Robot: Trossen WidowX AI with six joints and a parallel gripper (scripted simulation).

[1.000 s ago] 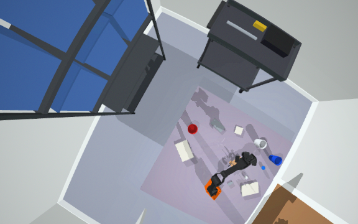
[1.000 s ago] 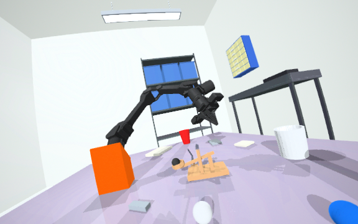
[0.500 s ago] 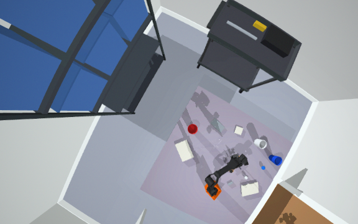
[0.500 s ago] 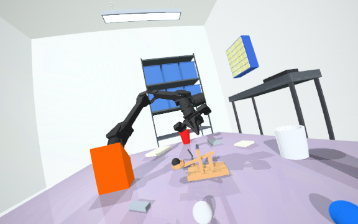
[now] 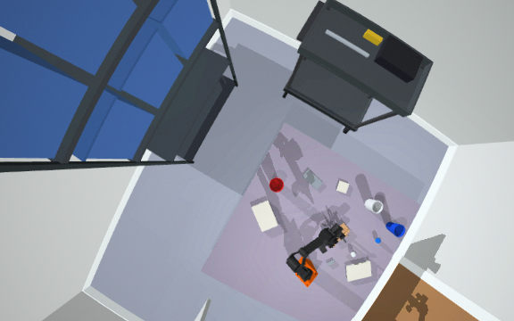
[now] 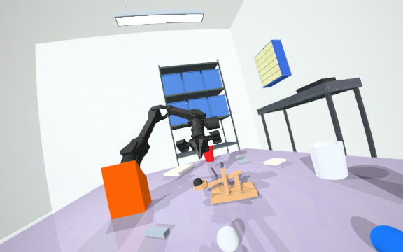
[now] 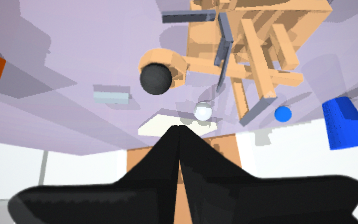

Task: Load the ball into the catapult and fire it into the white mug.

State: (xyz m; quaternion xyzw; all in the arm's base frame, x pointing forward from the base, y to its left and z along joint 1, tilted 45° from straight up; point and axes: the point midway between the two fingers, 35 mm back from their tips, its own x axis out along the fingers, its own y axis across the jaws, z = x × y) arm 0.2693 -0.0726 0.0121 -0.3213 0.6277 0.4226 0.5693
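My gripper tip is now 4 cm past the dark ball, 4 cm to the left of it and 7 cm above it. Round my gripper tip: white ball: 4 cm behind, 26 cm to the right, 11 cm below; then white mug: 36 cm ahead, 21 cm to the right, 10 cm below; then wooden catapult: 3 cm ahead, 5 cm to the right, 8 cm below.
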